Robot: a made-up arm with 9 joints. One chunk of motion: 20 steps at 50 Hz.
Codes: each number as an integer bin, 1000 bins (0 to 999) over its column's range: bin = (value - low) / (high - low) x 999, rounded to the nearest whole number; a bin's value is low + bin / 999 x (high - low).
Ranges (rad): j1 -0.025..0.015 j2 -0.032..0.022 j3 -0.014..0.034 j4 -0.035..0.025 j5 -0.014..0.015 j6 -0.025..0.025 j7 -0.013..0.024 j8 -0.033..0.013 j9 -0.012..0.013
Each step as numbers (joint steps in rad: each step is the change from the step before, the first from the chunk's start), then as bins.
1 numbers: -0.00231 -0.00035 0.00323 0.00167 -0.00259 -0.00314 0.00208 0.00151 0.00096
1 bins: 567 586 359 611 393 437 407 749 518
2 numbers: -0.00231 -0.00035 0.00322 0.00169 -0.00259 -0.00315 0.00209 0.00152 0.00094
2 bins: 567 586 358 611 393 437 407 750 517
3 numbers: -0.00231 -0.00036 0.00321 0.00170 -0.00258 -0.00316 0.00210 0.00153 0.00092
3 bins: 567 585 358 611 393 436 408 750 516
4 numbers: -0.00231 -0.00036 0.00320 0.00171 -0.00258 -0.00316 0.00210 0.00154 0.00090
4 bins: 567 585 358 611 393 436 408 750 515
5 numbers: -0.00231 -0.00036 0.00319 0.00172 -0.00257 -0.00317 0.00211 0.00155 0.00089
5 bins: 567 585 358 611 394 436 408 750 515
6 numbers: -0.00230 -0.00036 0.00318 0.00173 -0.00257 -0.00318 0.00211 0.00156 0.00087
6 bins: 567 585 358 612 394 436 408 751 514
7 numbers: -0.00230 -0.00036 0.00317 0.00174 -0.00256 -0.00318 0.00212 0.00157 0.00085
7 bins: 567 585 357 612 394 436 408 751 513
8 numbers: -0.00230 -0.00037 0.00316 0.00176 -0.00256 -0.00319 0.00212 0.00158 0.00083
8 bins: 567 585 357 612 394 436 408 751 513
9 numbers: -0.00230 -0.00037 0.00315 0.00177 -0.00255 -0.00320 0.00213 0.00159 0.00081
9 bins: 567 585 357 612 394 436 409 751 512
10 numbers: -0.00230 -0.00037 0.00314 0.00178 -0.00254 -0.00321 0.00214 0.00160 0.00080
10 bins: 567 585 357 612 395 435 409 751 511
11 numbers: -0.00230 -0.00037 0.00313 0.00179 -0.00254 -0.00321 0.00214 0.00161 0.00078
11 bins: 567 585 357 613 395 435 409 752 511
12 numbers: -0.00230 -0.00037 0.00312 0.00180 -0.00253 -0.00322 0.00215 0.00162 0.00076
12 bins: 567 585 356 613 395 435 409 752 510
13 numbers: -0.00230 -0.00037 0.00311 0.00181 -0.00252 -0.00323 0.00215 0.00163 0.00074
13 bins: 567 585 356 613 395 435 409 752 509
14 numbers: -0.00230 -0.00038 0.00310 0.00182 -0.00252 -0.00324 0.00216 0.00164 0.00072
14 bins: 567 585 356 613 395 435 409 752 508
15 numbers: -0.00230 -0.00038 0.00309 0.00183 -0.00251 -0.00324 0.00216 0.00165 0.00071
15 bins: 567 585 356 613 396 435 409 753 508
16 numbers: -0.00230 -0.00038 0.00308 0.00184 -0.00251 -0.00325 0.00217 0.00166 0.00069
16 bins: 567 585 355 613 396 435 410 753 507
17 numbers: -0.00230 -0.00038 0.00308 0.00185 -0.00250 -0.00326 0.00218 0.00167 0.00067
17 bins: 567 585 355 614 396 434 410 753 506
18 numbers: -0.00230 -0.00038 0.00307 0.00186 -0.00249 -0.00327 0.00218 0.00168 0.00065
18 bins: 567 585 355 614 396 434 410 753 505
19 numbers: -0.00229 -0.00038 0.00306 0.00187 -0.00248 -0.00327 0.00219 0.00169 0.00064
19 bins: 567 585 355 614 397 434 410 753 505
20 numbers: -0.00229 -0.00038 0.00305 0.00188 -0.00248 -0.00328 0.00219 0.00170 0.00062
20 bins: 567 585 355 614 397 434 410 754 504
